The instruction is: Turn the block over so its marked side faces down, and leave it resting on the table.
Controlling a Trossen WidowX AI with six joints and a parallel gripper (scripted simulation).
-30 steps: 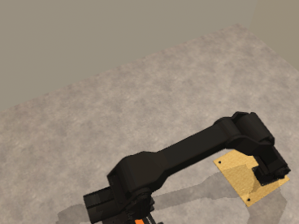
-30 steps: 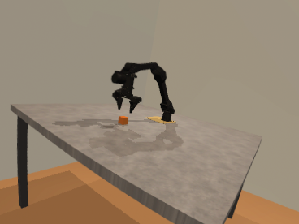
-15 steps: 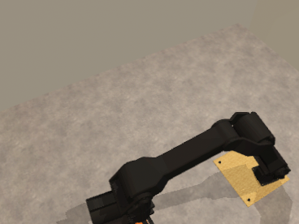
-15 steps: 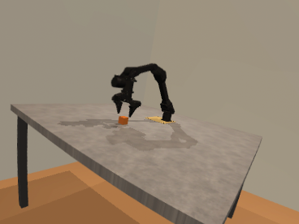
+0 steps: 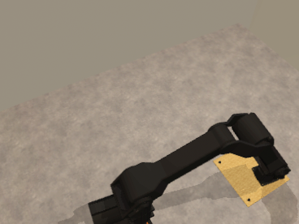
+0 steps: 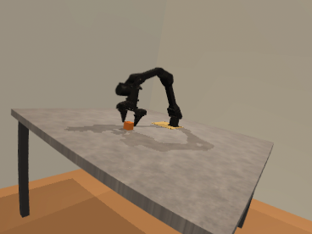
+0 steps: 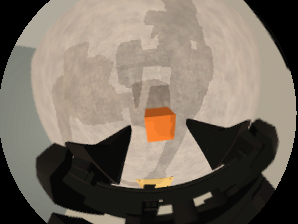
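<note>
Now: the orange block 1 cm behind my gripper tip and 1 cm below it.
</note>
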